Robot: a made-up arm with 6 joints. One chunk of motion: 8 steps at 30 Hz.
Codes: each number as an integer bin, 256 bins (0 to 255) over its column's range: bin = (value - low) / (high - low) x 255, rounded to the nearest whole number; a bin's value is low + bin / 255 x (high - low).
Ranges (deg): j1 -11..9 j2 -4..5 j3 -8..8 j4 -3..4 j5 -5..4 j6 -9..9
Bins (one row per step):
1: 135 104 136 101 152 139
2: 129 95 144 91 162 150
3: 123 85 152 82 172 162
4: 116 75 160 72 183 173
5: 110 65 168 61 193 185
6: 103 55 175 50 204 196
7: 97 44 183 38 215 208
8: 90 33 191 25 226 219
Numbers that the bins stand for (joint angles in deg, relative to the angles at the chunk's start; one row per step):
1: -0.41 -0.33 0.53 -0.23 0.36 0.81
2: -0.88 -0.65 1.04 -0.50 0.72 1.59
3: -1.35 -1.00 1.54 -0.75 1.07 2.44
4: -1.90 -1.35 2.04 -1.02 1.46 3.21
5: -2.37 -1.71 2.54 -1.33 1.81 4.06
6: -2.92 -2.06 2.98 -1.63 2.20 4.84
7: -3.39 -2.45 3.48 -1.96 2.59 5.68
8: -3.94 -2.84 3.98 -2.31 2.98 6.46

